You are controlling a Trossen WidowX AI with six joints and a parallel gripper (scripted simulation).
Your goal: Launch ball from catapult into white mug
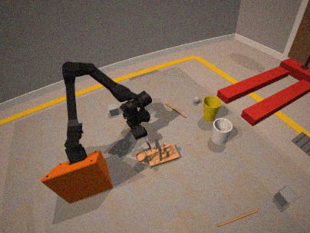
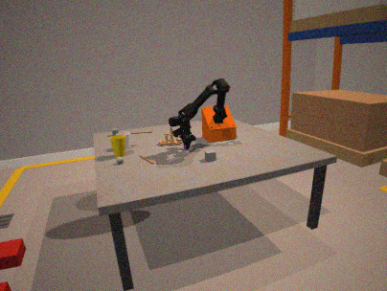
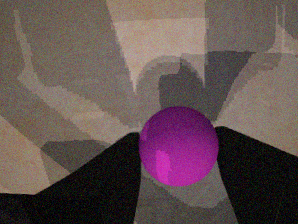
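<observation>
The wooden catapult is 40 mm ahead of my gripper tip, 150 mm to the right of it and 40 mm above it. Round my gripper tip: white mug: 380 mm ahead, 180 mm to the right, 20 mm above; then purple ball: 10 mm above; then yellow cup: 420 mm ahead, 40 mm to the right, 20 mm above.
</observation>
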